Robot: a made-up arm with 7 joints.
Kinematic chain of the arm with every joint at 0, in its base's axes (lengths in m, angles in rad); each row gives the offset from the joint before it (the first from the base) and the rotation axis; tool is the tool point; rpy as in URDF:
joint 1: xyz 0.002 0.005 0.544 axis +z
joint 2: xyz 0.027 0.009 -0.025 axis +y
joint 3: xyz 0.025 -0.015 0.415 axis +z
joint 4: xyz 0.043 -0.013 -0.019 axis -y
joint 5: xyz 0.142 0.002 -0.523 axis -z
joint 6: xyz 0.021 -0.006 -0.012 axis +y
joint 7: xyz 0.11 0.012 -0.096 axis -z
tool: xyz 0.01 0 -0.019 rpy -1.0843 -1.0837 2.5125
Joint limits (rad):
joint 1: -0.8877..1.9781
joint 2: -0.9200..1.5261
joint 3: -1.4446..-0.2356
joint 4: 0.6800..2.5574
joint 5: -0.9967..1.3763
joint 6: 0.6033..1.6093
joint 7: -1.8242..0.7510
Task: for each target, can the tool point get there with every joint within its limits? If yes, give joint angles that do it. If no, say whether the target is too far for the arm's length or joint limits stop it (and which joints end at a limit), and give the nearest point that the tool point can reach.
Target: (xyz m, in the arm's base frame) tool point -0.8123 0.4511 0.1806
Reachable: no: joint limits stop it (at a limit: joint 1, joint 2, joint 3, joint 6, joint 7) | nearest point -0.3969 0.9363 0.1761 | short by 0.639 m
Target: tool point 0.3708 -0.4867 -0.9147
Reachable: no: too far | nearest point 0.3218 -0.4213 -0.2327 | short by 0.687 m
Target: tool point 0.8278 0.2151 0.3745
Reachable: yes | joints 0.6704 0.7592 -0.4453 1.4996 -0.5441 1.4867 -0.9211
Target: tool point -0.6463 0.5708 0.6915
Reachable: no: joint limits stop it (at a limit: joint 1, joint 3, joint 5, joint 6, joint 7) | nearest point -0.2133 0.6889 0.6770 | short by 0.449 m
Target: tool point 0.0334 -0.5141 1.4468
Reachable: yes | joints -0.6635 0.1145 -1.2390 2.3818 0.8666 1.3388 -1.5229
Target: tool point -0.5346 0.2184 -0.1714
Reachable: no: joint limits stop it (at a limit: joint 1, joint 3, joint 5, joint 6, joint 7) | nearest point -0.0783 0.3853 -0.1215 | short by 0.488 m
